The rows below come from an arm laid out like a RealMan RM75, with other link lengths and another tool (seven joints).
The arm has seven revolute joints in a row. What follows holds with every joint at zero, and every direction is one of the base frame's.
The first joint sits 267 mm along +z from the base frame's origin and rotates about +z.
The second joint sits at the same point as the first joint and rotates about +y.
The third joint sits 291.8 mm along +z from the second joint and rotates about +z.
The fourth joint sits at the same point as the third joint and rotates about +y.
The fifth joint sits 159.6 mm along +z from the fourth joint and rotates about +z.
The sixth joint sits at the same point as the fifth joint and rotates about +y.
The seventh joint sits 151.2 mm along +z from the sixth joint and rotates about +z.
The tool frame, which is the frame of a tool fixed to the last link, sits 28 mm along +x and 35 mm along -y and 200 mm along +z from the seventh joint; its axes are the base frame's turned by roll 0, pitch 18.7 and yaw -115.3 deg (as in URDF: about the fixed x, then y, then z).
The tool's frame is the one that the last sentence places.
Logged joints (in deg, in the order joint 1, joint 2, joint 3, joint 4, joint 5, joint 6, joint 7), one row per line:
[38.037, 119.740, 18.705, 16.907, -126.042, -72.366, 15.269]
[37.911, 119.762, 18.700, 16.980, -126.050, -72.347, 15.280]
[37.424, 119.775, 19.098, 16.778, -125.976, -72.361, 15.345]
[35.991, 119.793, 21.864, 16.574, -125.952, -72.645, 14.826]
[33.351, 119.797, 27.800, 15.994, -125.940, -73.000, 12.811]
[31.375, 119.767, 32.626, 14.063, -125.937, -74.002, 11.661]
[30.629, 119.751, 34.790, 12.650, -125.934, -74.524, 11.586]
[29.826, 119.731, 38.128, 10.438, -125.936, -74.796, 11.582]
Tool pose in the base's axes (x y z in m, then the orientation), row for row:
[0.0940, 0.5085, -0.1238, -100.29, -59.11, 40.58]
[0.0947, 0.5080, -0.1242, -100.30, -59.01, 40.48]
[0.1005, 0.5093, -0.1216, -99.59, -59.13, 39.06]
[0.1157, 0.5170, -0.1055, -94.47, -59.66, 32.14]
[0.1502, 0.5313, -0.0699, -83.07, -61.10, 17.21]
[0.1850, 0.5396, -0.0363, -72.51, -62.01, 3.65]
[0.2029, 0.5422, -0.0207, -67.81, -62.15, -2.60]
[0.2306, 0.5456, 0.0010, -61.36, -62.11, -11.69]
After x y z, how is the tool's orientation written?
As angles about the fixed x, y, z axes (roll, pitch, yaw), in degrees.
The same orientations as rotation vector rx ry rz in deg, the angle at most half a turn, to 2 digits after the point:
[-67.15, -68.62, -21.03]
[-67.28, -68.52, -21.03]
[-67.50, -67.84, -21.75]
[-67.03, -64.75, -24.29]
[-65.10, -59.20, -30.37]
[-62.96, -55.04, -36.04]
[-62.10, -53.19, -38.73]
[-61.12, -50.53, -42.89]

